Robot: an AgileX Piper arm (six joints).
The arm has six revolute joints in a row. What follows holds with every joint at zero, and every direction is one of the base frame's.
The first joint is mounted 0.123 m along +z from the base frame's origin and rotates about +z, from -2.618 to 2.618 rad.
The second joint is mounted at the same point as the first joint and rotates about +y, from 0 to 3.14 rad.
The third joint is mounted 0.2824 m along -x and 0.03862 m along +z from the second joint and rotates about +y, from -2.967 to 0 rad.
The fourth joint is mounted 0.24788 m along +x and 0.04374 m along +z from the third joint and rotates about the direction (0.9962, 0, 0.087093), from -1.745 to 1.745 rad.
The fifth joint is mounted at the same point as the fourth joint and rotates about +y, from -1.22 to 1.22 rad.
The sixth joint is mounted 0.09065 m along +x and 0.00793 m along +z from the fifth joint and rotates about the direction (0.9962, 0, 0.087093), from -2.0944 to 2.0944 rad.
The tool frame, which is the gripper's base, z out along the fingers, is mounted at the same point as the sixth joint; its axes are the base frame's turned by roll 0, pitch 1.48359 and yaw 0 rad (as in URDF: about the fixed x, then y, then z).
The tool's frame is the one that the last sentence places.
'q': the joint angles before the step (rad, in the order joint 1, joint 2, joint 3, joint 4, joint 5, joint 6). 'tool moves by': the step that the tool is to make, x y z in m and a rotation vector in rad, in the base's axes. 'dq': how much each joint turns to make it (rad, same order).
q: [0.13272 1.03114 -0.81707 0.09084 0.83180 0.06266]
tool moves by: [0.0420 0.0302 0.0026 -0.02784 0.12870 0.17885]
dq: [0.08539 0.21618 -0.17995 0.04751 0.10524 -0.10386]
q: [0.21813 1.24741 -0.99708 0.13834 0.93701 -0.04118]
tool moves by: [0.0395 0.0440 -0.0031 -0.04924 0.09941 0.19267]
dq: [0.11493 0.21667 -0.20161 0.00583 0.10329 -0.07099]
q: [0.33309 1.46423 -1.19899 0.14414 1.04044 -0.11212]
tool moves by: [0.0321 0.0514 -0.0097 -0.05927 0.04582 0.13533]
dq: [0.12013 0.19973 -0.19915 -0.03910 0.06495 -0.00040]
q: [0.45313 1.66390 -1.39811 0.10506 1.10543 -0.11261]
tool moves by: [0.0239 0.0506 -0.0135 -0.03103 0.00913 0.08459]
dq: [0.09660 0.17640 -0.18797 -0.02947 0.03292 0.02085]
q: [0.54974 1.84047 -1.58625 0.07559 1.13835 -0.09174]
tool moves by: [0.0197 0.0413 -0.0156 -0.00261 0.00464 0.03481]
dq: [0.05977 0.15643 -0.17731 -0.00756 0.02436 0.02894]
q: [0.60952 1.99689 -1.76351 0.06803 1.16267 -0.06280]
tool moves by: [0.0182 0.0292 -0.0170 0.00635 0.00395 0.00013]
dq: [0.02958 0.13700 -0.16066 -0.00112 0.02120 0.03219]
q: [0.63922 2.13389 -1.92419 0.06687 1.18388 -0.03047]
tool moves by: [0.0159 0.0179 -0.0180 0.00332 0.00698 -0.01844]
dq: [0.01029 0.11366 -0.13058 -0.00145 0.01862 0.03126]
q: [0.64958 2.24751 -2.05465 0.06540 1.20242 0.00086]
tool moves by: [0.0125 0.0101 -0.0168 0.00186 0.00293 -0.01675]
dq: [0.00125 0.08591 -0.09262 -0.00182 0.00677 0.01932]
